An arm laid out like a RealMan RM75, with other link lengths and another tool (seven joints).
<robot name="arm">
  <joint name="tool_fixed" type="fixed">
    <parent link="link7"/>
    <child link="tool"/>
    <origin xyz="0.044 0.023 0.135" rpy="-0.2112 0 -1.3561"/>
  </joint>
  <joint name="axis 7" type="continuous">
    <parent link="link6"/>
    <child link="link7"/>
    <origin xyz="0 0.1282 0" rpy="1.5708 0 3.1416"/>
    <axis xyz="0 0 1"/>
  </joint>
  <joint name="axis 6" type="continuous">
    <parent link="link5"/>
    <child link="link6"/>
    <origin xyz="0 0 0" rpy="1.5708 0 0"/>
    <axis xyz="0 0 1"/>
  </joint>
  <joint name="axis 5" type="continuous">
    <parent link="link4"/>
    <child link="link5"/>
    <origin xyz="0 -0.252 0" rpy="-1.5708 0 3.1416"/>
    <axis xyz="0 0 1"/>
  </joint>
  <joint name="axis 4" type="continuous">
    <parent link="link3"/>
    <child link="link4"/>
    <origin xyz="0 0 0" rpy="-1.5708 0 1.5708"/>
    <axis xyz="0 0 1"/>
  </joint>
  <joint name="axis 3" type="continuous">
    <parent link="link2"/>
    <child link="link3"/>
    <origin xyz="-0.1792 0 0" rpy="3.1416 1.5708 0"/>
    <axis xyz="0 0 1"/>
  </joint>
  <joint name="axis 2" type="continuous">
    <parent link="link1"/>
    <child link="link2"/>
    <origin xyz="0 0 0" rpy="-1.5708 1.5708 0"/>
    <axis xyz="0 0 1"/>
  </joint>
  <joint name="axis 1" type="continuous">
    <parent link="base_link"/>
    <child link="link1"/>
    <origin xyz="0 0 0.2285"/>
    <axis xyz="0 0 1"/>
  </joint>
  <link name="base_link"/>
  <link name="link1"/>
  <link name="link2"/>
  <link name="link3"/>
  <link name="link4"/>
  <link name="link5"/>
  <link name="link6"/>
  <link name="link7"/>
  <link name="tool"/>
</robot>
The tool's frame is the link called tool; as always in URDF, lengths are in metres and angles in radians. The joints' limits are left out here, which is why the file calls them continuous.
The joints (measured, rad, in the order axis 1, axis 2, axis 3, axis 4, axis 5, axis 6, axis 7), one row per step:
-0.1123 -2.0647 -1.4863 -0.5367 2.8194 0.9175 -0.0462
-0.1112 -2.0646 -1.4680 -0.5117 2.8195 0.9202 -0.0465
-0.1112 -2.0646 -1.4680 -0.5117 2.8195 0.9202 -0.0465
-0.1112 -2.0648 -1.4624 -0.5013 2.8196 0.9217 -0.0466
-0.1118 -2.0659 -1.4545 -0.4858 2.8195 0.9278 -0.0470
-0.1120 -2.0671 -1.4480 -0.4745 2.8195 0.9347 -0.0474
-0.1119 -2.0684 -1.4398 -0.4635 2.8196 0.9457 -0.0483
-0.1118 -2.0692 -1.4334 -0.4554 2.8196 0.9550 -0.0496
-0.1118 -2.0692 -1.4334 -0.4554 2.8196 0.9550 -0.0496
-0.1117 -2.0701 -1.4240 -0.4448 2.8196 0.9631 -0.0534
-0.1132 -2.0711 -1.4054 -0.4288 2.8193 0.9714 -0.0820
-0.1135 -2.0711 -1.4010 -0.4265 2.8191 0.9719 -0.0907
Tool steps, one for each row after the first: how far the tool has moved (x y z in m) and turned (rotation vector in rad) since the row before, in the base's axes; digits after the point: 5 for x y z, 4 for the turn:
-0.00580 -0.00469 -0.01001 -0.0258 0.0056 0.0122
0.00000 0.00000 0.00000 0.0000 0.0000 0.0000
-0.00246 -0.00190 -0.00344 -0.0088 0.0021 0.0052
-0.00256 -0.00285 -0.00453 -0.0103 0.0024 0.0044
-0.00122 -0.00227 -0.00326 -0.0067 0.0017 0.0011
-0.00001 -0.00247 -0.00312 -0.0056 0.0017 -0.0030
0.00026 -0.00188 -0.00210 -0.0036 0.0009 -0.0033
0.00000 0.00000 0.00000 0.0000 0.0000 0.0000
-0.00037 -0.00239 -0.00354 -0.0078 -0.0010 -0.0017
-0.00030 -0.00317 -0.00601 -0.0154 -0.0239 -0.0033
0.00004 -0.00046 -0.00122 -0.0036 -0.0078 -0.0007

